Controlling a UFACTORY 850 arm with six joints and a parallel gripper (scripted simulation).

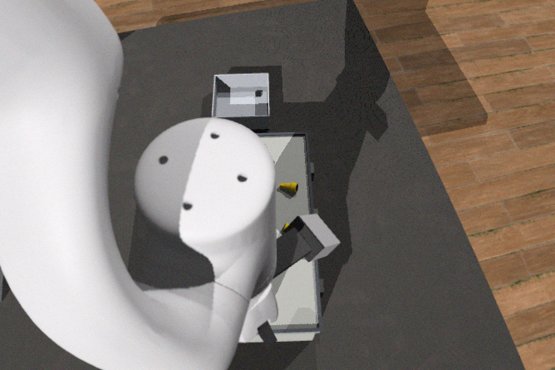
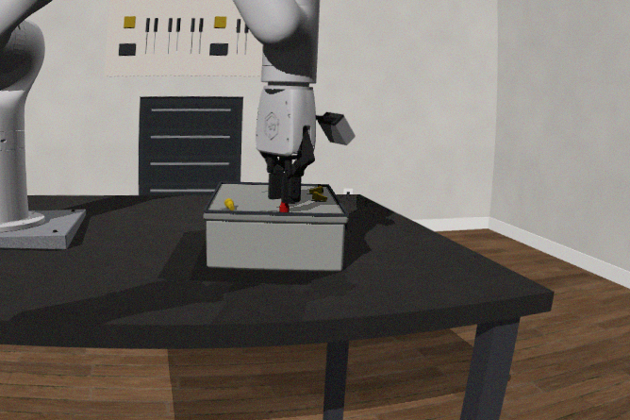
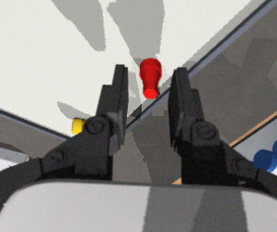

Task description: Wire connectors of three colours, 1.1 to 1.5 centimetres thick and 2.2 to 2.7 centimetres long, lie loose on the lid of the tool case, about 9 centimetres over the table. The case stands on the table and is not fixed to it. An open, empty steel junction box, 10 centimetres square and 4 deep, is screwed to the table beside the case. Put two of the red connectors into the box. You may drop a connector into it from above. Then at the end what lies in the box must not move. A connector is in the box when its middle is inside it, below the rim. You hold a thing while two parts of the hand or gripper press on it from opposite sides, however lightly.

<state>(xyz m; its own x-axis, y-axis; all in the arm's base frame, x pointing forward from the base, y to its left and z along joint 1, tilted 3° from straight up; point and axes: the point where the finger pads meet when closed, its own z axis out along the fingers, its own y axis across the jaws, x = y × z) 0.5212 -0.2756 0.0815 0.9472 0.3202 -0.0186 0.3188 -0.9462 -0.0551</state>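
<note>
My gripper is now 390 mm to the right of the steel junction box, 130 mm above it and 90 mm short of it. Round my hand: tool case 120 mm to the left, 60 mm below, 20 mm ahead; orange connector 80 mm to the left, 40 mm ahead, 30 mm below.
</note>
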